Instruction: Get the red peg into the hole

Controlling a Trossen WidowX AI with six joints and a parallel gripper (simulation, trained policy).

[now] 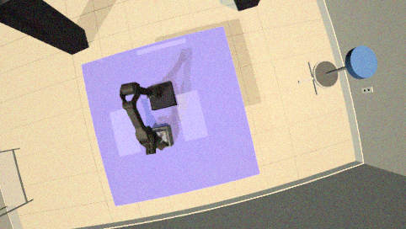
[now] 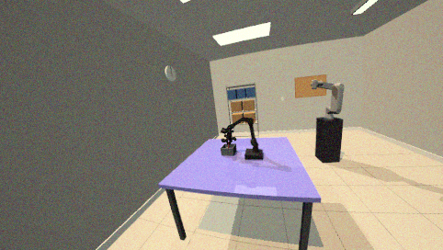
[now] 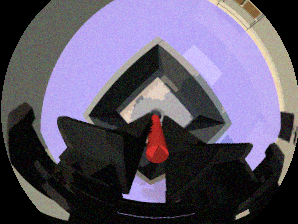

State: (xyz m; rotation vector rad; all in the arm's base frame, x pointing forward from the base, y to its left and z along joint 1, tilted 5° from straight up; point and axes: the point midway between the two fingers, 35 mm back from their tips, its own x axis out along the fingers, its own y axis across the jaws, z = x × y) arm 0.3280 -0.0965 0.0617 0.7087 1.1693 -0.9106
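Now: gripper tip 10 mm past the red peg, 10 mm to the right of it and 10 mm below it. From my gripper tip the other things lie so: pale plate: 10 mm to the left, 60 mm below; dark box: 10 mm to the left, 80 mm below.
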